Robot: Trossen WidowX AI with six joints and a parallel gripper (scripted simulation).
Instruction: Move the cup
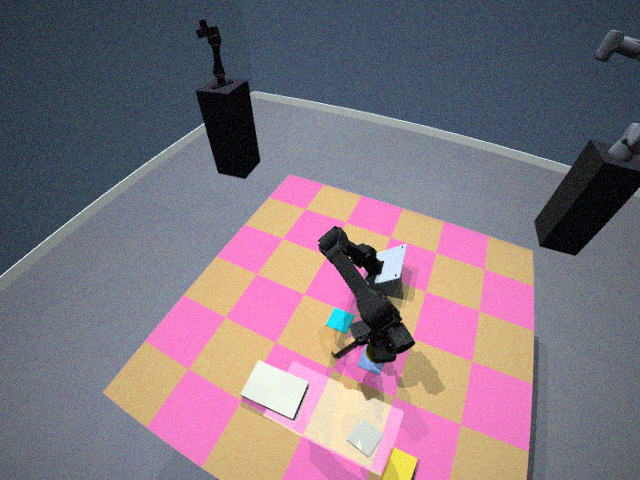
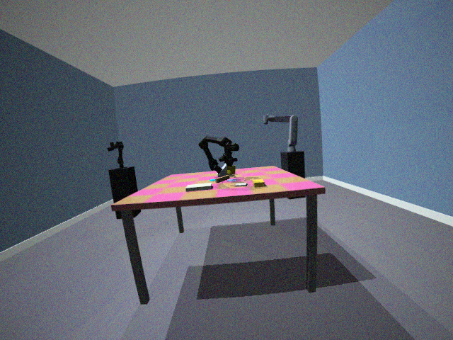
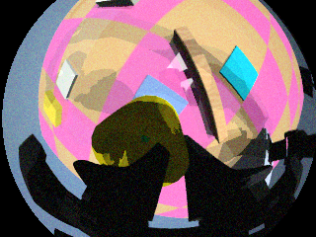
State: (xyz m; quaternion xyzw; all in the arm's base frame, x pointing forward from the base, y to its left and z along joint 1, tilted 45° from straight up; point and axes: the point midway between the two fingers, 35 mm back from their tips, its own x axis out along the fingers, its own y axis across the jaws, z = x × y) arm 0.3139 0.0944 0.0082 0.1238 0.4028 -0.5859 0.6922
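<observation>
Right now my gripper tip is 80 mm past the cyan pad, 140 mm to the left of it and 100 mm above it. Also, from my gripper tip: small grey tile 270 mm ahead, 50 mm to the left, 80 mm below; then olive-yellow cup 20 mm ahead, 10 mm to the left; then light blue pad 30 mm ahead, 10 mm to the left, 100 mm below.
</observation>
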